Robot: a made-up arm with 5 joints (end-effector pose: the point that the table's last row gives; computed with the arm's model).
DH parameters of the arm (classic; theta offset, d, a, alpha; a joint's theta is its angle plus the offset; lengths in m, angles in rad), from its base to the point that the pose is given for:
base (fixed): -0.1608 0 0.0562 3.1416
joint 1: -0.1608 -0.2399 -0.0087 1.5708
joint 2: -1.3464 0 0.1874 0
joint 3: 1.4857 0 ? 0
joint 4: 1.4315 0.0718 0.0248 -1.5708
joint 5: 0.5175 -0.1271 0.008 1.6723
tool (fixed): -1.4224 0.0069 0 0
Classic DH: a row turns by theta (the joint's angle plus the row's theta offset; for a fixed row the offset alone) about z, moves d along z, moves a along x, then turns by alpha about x.
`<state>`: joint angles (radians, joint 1 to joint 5).
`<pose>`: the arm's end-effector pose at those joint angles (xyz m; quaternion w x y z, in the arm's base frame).
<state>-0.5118 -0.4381 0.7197 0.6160 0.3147</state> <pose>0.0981 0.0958 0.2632 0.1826 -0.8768 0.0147 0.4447</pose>
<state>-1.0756 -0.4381 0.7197 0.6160 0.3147</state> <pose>0.0355 0.1023 0.2632 0.0517 -0.8463 -0.2298 0.4779</pose>
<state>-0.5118 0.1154 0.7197 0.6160 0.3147</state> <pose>0.0961 0.0947 0.2086 0.0548 -0.7619 0.1172 0.6346</pose>
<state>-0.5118 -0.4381 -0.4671 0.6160 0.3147</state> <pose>0.1527 0.1265 0.4901 0.3987 -0.8937 -0.1986 -0.0548</pose>
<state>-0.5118 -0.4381 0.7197 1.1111 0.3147</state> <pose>0.0421 0.0644 0.2531 0.0687 -0.7769 0.1066 0.6167</pose>
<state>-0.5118 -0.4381 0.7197 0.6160 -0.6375</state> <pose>0.0959 0.1050 0.2653 0.5380 -0.6663 0.2420 0.4562</pose>
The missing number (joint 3, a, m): 0.0929
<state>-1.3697 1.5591 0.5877 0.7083 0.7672</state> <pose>-0.0130 -0.0140 0.1264 0.6589 0.2377 -0.0069 -0.7137</pose>
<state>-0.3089 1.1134 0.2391 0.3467 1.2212</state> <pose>0.1646 0.0917 0.0677 0.2126 0.6876 0.1212 -0.6836</pose>
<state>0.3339 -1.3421 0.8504 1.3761 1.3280</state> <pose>0.0460 0.0602 0.2366 0.0851 0.9046 -0.1558 -0.3875</pose>
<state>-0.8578 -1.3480 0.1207 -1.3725 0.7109</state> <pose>-0.1431 -0.1368 0.4982 0.5108 -0.1456 -0.2263 -0.8165</pose>
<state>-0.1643 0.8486 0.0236 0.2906 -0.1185</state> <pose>0.2642 0.1016 0.1195 0.3750 -0.7212 0.3210 0.4860</pose>
